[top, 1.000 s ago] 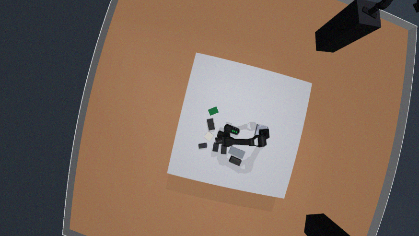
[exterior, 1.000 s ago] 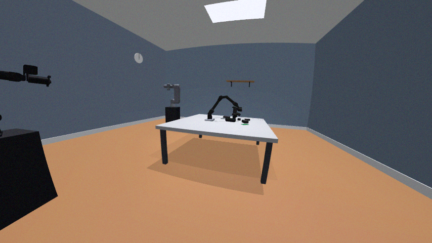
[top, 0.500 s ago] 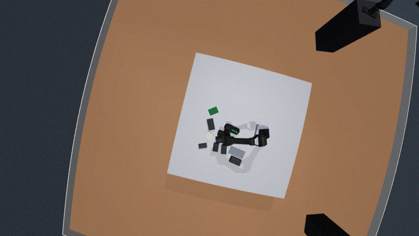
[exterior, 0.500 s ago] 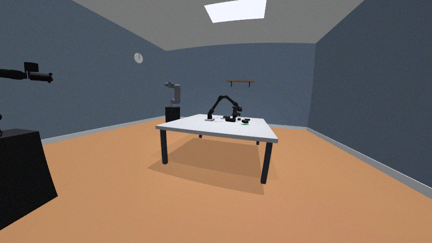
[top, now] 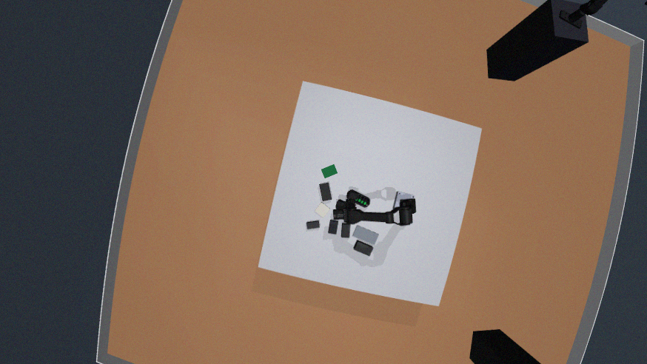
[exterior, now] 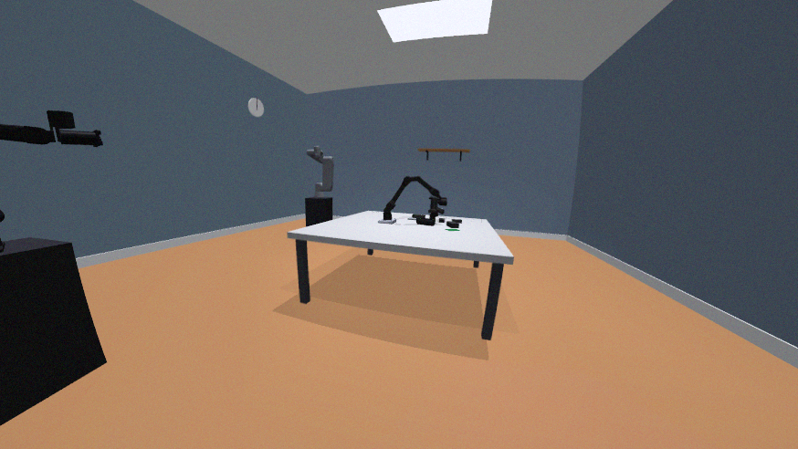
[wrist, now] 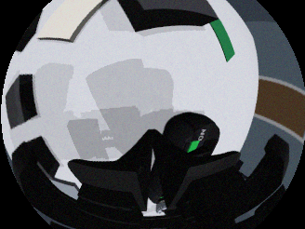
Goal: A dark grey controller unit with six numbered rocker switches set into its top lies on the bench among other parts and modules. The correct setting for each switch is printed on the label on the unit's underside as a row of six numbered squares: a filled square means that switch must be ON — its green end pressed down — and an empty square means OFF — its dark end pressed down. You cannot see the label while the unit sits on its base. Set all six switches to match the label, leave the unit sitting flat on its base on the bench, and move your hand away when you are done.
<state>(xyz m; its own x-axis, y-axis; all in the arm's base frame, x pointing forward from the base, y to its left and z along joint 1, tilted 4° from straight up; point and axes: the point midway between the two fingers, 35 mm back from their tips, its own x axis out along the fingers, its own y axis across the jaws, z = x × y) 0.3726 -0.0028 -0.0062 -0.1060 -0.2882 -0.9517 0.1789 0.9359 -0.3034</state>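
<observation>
The cream square is 170 mm ahead of my gripper tip and 70 mm to the left of it. From my gripper tip the other things lie so: green card (190 mm to the right, 130 mm ahead, 10 mm below); then grey plate (230 mm to the left, 120 mm behind, 10 mm below).
</observation>
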